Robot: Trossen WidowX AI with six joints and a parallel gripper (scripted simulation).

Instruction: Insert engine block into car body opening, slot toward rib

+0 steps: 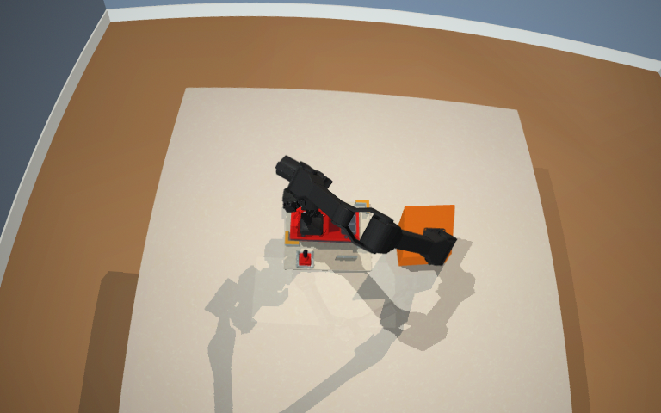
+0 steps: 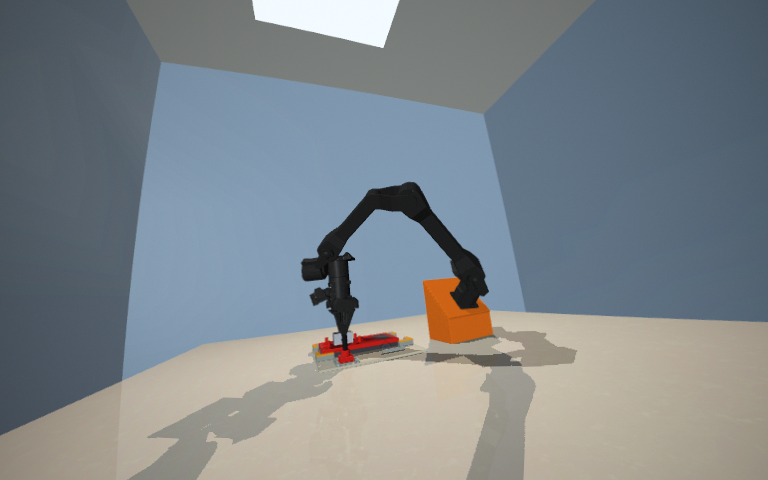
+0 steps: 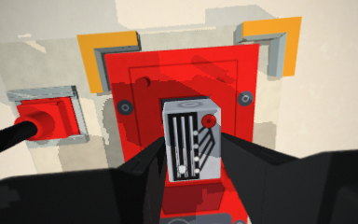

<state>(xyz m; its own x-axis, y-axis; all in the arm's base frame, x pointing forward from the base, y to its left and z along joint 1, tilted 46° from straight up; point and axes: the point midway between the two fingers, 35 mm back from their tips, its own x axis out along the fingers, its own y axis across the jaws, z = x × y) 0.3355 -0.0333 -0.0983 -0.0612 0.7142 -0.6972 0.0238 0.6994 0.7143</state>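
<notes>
The engine block lies 10 mm below my gripper tip. Round my gripper tip: fixture 40 mm behind, 30 mm below, 20 mm to the left.
</notes>
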